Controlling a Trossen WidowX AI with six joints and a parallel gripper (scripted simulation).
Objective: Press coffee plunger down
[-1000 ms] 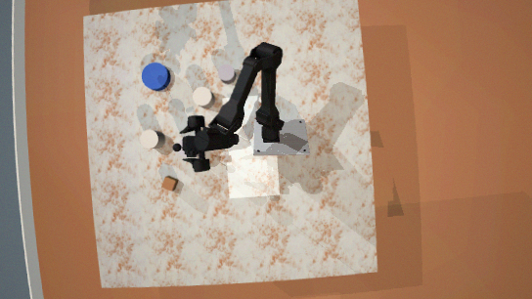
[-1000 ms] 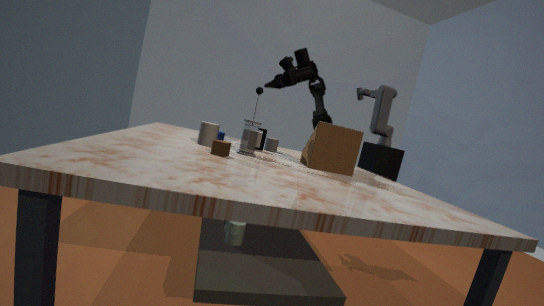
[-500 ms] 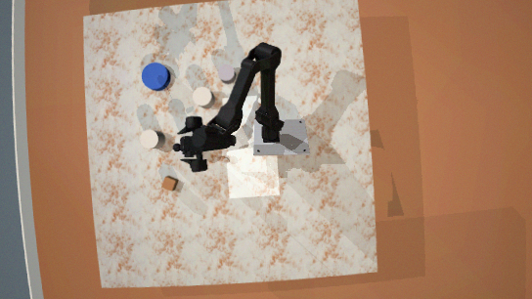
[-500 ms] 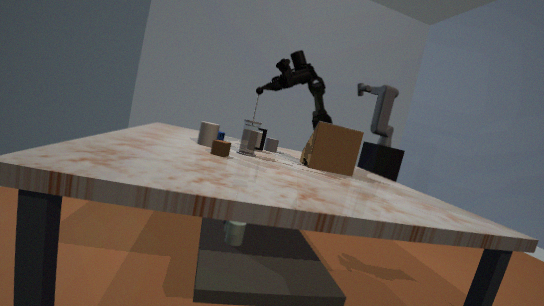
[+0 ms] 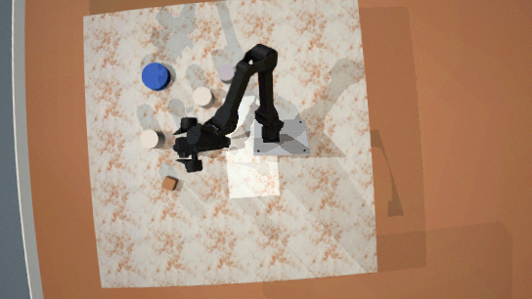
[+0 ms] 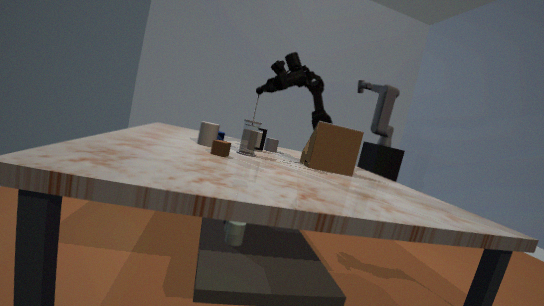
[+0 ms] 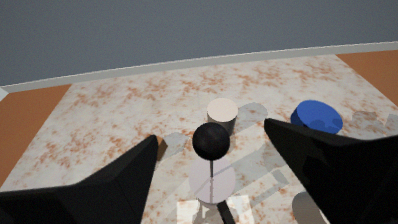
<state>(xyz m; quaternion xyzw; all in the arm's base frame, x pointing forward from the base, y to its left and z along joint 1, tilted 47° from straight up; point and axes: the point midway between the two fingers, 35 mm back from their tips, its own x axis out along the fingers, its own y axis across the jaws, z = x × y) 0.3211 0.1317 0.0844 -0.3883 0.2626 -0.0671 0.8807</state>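
The coffee press lies 2 cm behind my gripper tip, 1 cm to the right of it and 14 cm below it. Also, from my gripper tip: blue cylinder (16 cm ahead, 32 cm to the right, 26 cm below); small brown cube (10 cm ahead, 16 cm to the left, 25 cm below).
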